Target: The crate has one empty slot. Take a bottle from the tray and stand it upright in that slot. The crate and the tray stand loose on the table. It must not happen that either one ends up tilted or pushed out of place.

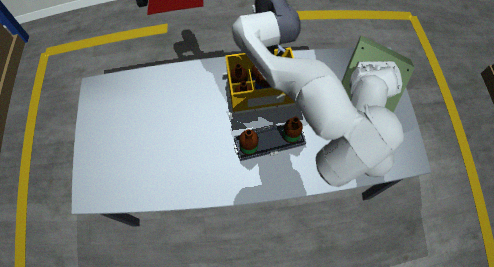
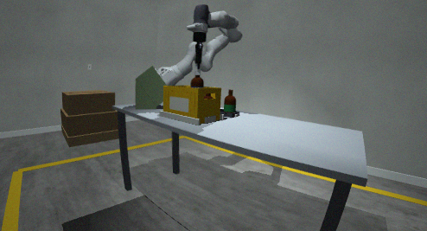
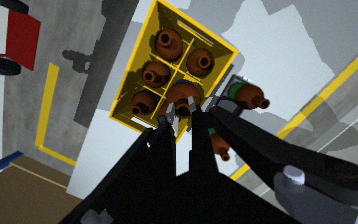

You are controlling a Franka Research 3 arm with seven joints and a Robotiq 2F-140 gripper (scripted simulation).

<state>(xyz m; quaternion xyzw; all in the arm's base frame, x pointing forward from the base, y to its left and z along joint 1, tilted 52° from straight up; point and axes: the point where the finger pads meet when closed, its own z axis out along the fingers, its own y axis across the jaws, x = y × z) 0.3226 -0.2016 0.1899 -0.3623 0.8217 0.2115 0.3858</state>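
The yellow crate lies 190 mm below my hand, 40 mm to the right of it and 10 mm ahead of it. From my hand the other things lie so: dark tray 260 mm below, 190 mm to the left, 30 mm behind.
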